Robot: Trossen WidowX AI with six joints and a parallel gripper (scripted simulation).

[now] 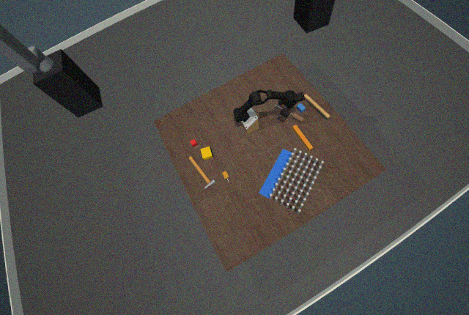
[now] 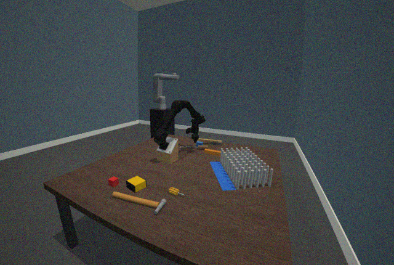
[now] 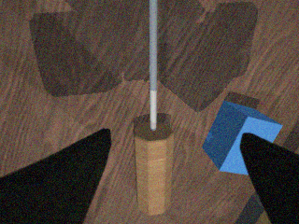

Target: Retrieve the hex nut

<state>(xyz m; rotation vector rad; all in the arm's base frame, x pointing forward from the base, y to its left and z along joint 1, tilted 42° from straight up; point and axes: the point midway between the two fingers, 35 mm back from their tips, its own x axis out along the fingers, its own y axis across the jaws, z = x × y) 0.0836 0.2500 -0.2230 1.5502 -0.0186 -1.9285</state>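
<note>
Right now the rod is 30 mm behind my gripper tip, 20 mm to the right of it and 70 mm below it. Also, from my gripper tip: blue block (100 mm to the left, 60 mm below); then orange bar (230 mm ahead, 20 mm to the right, 70 mm below); then blue taped strip (380 mm ahead, 320 mm to the right, 80 mm below).
</note>
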